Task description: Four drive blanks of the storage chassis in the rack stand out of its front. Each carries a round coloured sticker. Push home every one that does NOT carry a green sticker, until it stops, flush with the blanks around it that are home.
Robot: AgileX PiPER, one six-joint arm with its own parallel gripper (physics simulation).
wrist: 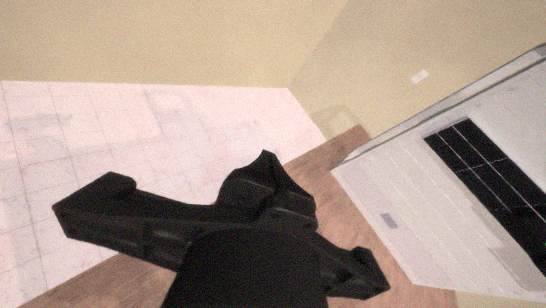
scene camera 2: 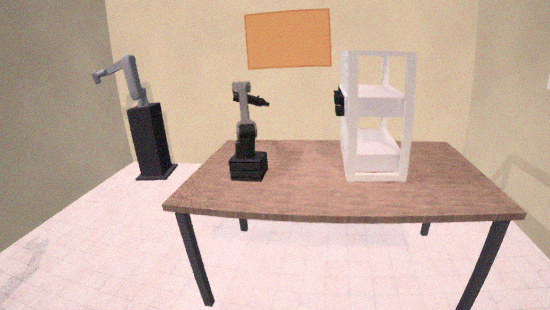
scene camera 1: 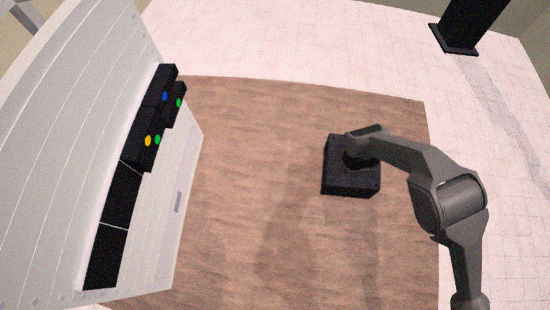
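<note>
Four black drive blanks stand out of the storage chassis front: one with a blue sticker (scene camera 1: 164,96), one with a green sticker (scene camera 1: 178,102) beside it, one with a yellow sticker (scene camera 1: 147,140), and another with a green sticker (scene camera 1: 157,139) beside that. In scene camera 2 the protruding blanks (scene camera 2: 339,101) show as a small dark block. Flush black blanks (scene camera 1: 122,192) (wrist: 492,175) lie along the same row. My gripper (scene camera 2: 268,104) (wrist: 265,159) is shut and empty, its fingers together. It is in the air, well apart from the blanks. It does not show in scene camera 1.
The white rack (scene camera 2: 352,125) stands on the wooden table (scene camera 1: 240,200) (scene camera 2: 300,202). My arm's black base (scene camera 1: 345,182) (scene camera 2: 248,167) stands across from the rack's front. A second arm on a black pedestal (scene camera 1: 462,25) (scene camera 2: 147,142) stands on the floor beyond the table.
</note>
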